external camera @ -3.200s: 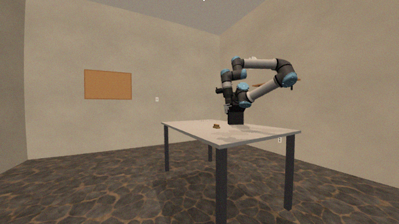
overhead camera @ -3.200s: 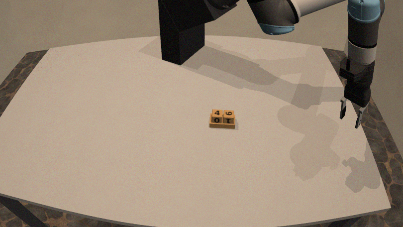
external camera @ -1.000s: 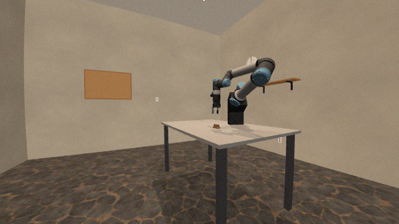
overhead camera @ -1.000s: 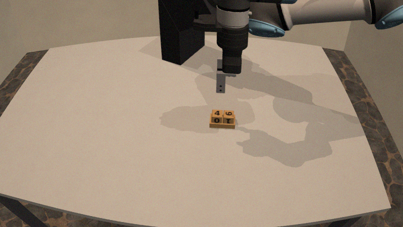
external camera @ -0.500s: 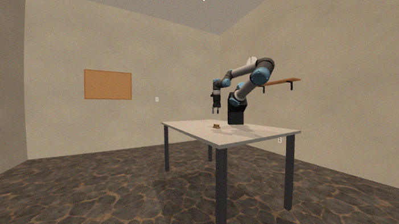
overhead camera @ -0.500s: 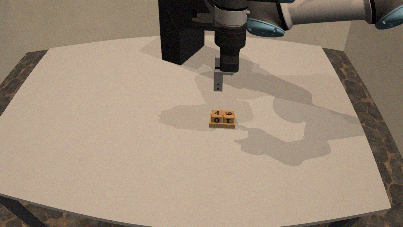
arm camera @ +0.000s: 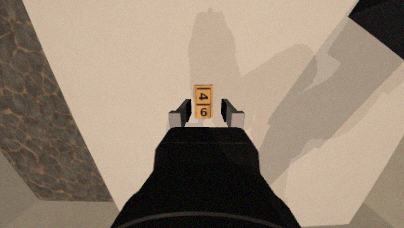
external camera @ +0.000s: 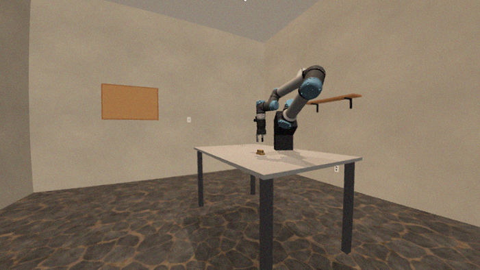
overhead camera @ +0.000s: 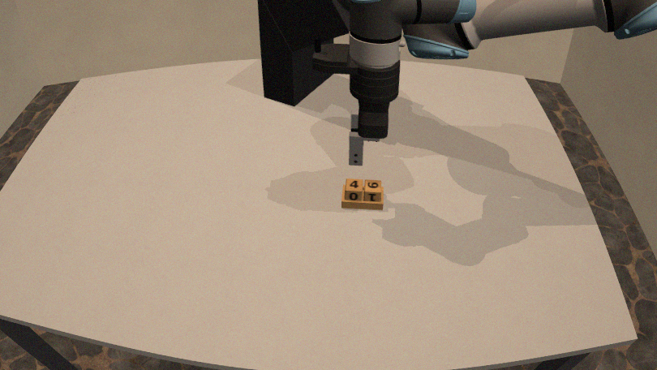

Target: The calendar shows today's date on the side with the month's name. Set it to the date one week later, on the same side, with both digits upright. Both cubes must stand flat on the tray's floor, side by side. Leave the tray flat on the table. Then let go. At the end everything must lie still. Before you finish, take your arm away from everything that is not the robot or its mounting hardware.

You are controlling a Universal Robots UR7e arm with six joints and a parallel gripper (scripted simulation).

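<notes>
Right now my hand is 30 mm to the right of the cube and 100 mm above it. Round my hand: orange tray 20 mm to the left, 110 mm below.
</notes>
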